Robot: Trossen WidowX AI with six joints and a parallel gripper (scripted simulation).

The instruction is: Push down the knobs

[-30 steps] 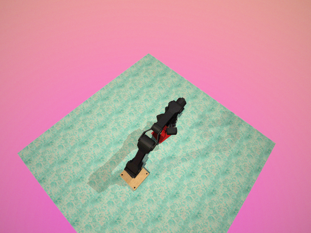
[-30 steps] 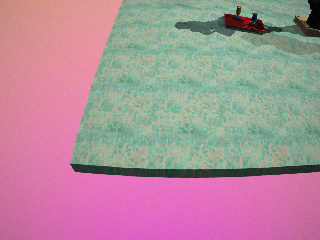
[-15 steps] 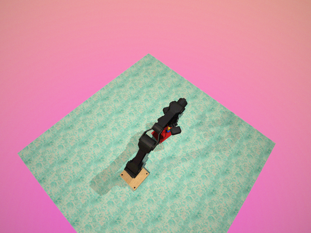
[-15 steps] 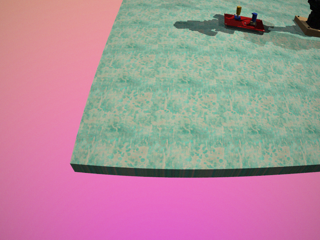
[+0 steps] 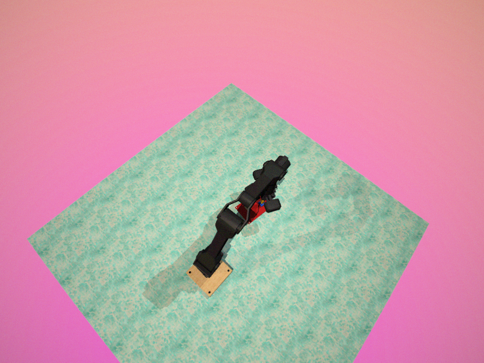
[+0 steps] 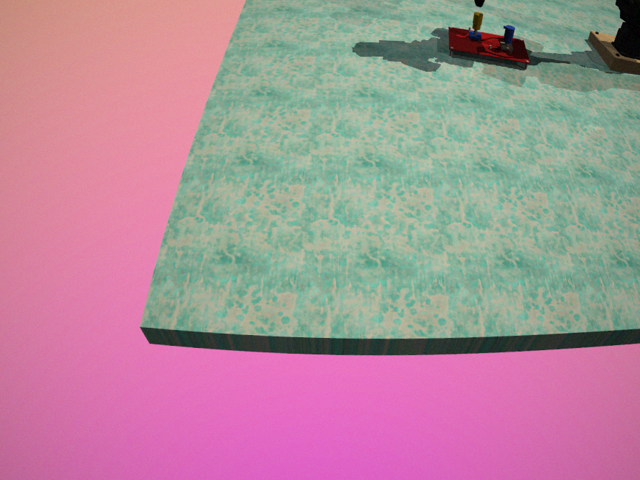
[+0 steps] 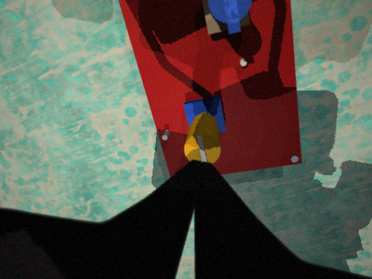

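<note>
Now: gripper tip 4 cm above the blue potentiometer. The rest, counted from my gripper tip: tan potentiometer: 6 cm behind, 5 cm below, 3 cm to the left.
</note>
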